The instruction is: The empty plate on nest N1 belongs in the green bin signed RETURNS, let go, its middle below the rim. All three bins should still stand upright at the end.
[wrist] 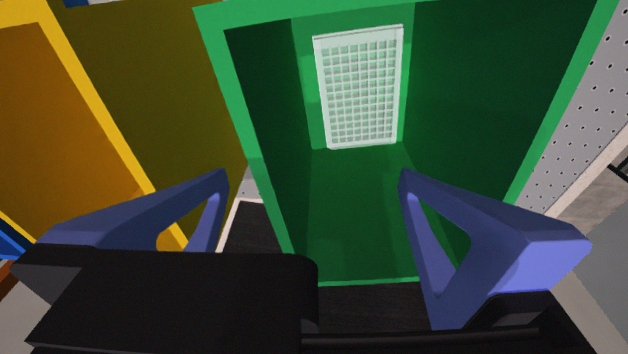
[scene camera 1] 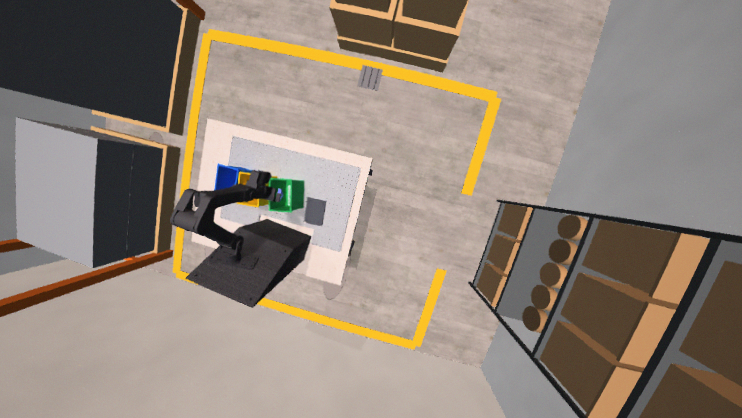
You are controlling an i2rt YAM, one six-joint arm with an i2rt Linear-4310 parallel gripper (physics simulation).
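Pixels of known places: gripper, between the fingertips: (wrist: 313, 177) (scene camera 1: 274, 193); arm's base, origin of its link: (scene camera 1: 234, 259).
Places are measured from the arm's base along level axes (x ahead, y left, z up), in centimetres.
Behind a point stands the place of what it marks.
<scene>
My gripper (scene camera 1: 275, 194) @[x 29.6, y -9.6, z -22.4 cm] (wrist: 313, 177) @[x 29.6, y -9.6, z -22.4 cm] is open and empty, its blue fingers wide apart at the near part of the green bin (scene camera 1: 294, 196) @[x 27.7, y -19.4, z -25.7 cm] (wrist: 480, 90) @[x 31.5, y -19.5, z -25.6 cm]. In the wrist view one finger is over the bin's opening and the other is outside its left wall, towards the yellow bin (scene camera 1: 251, 200) (wrist: 65, 125) @[x 34.0, y 10.2, z -28.3 cm]. A pale, gridded plate (wrist: 360, 90) @[x 28.1, y -13.9, z -37.2 cm] is inside the green bin at its far end, apart from the fingers. The plate cannot be made out in the scene view. The blue bin (scene camera 1: 224, 177) @[x 39.3, y 23.5, z -26.3 cm] (wrist: 11, 240) @[x 29.1, y 13.6, z -20.9 cm] is left of the yellow one. All three bins look upright. No sign is readable.
The bins stand on a perforated grey board (scene camera 1: 295, 155) @[x 52.3, y -15.2, z -38.9 cm] on the pale table (scene camera 1: 324, 265) @[x -18.9, y -30.3, z -40.1 cm]. A dark grey pad (scene camera 1: 315, 211) @[x 17.5, y -26.9, z -37.7 cm] lies right of the green bin. The arm's black base (scene camera 1: 249, 280) @[x -7.6, y -10.4, z 5.0 cm] is at the near side of the table.
</scene>
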